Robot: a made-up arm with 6 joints.
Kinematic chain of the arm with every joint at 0, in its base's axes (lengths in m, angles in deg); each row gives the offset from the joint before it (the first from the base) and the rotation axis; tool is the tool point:
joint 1: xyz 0 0 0.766 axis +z
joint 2: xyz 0.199 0 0 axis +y
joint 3: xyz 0 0 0.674 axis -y
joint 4: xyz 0 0 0.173 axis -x
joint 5: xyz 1.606 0 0 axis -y
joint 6: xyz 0.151 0 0 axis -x
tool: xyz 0 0 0
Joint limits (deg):
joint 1: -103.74..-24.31
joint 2: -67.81..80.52
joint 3: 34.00..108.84
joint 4: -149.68..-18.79
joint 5: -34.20..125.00
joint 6: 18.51..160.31
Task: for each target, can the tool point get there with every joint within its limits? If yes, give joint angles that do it. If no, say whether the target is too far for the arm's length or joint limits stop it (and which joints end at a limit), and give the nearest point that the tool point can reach.
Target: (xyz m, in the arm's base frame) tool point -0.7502 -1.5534 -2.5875
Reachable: no: too far | nearest point -0.5533 -2.0105 -0.3075 | short by 2.334 m
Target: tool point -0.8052 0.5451 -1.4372
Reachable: no: joint limits stop it (at a limit: joint 2, joint 3, joint 4) | nearest point -1.6345 1.1065 0.8123 | short by 2.462 m
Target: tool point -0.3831 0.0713 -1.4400
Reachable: no: joint limits stop it (at a limit: joint 1, joint 2, joint 3, joint 4) | nearest point -0.5424 -1.9051 -0.2328 | short by 2.321 m
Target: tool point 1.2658 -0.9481 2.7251
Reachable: yes | joints -34.30 48.61 102.92 -90.74 27.58 119.70
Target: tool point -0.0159 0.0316 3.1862
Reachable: yes | joints -68.05 1.93 94.71 -109.41 1.20 102.72
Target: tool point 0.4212 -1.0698 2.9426
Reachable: yes | joints -67.15 2.36 54.84 -68.57 11.20 146.55
